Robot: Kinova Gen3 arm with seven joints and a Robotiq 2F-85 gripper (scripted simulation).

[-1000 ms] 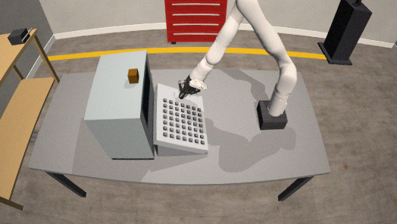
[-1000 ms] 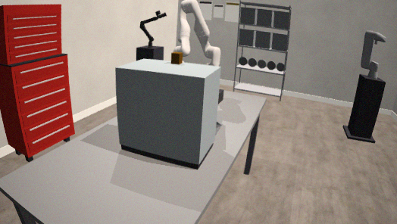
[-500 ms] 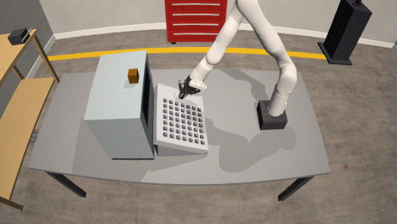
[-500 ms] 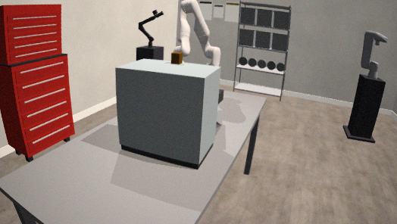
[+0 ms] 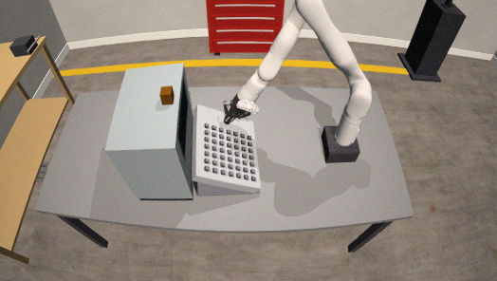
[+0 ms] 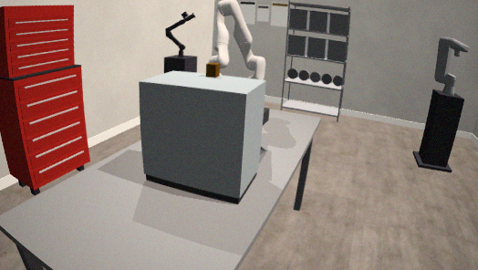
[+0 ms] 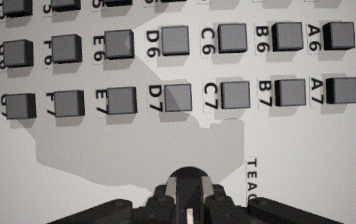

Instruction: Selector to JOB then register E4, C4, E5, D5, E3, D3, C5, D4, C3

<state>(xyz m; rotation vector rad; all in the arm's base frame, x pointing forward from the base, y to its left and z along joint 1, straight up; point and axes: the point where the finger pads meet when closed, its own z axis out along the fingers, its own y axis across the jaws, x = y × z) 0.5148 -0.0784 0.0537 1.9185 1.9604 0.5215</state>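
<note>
Now: hand 10 mm short of the black selector knob and 10 mm above it. Also, from my hand: key C4: 160 mm to the left, 30 mm ahead; keypad: 110 mm to the left, 60 mm below, 30 mm ahead; key D4: 160 mm to the left, 20 mm below.
</note>
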